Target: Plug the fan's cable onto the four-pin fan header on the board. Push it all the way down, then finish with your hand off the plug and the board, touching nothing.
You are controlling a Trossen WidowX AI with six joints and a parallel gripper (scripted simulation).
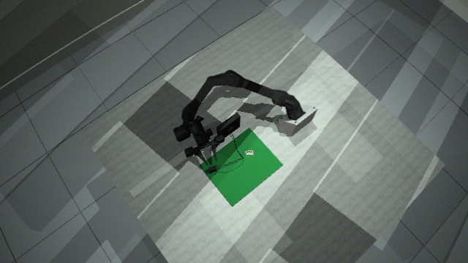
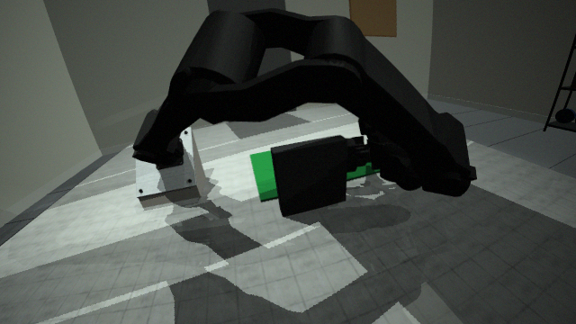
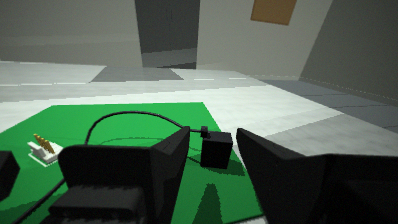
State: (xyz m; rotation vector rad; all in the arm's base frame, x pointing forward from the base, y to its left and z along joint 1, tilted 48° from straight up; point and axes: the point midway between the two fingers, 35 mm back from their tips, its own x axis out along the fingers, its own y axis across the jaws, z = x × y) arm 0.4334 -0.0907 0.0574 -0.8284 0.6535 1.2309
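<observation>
Right now the black plug is 40 mm below my gripper tip, 20 mm to the left of it and 10 mm ahead of it. The rest, counted from my gripper tip: green board: 110 mm behind, 80 mm to the left, 70 mm below; black fan: 170 mm behind, 90 mm to the right; white four-pin fan header: 170 mm behind, 60 mm below, 50 mm to the left.
</observation>
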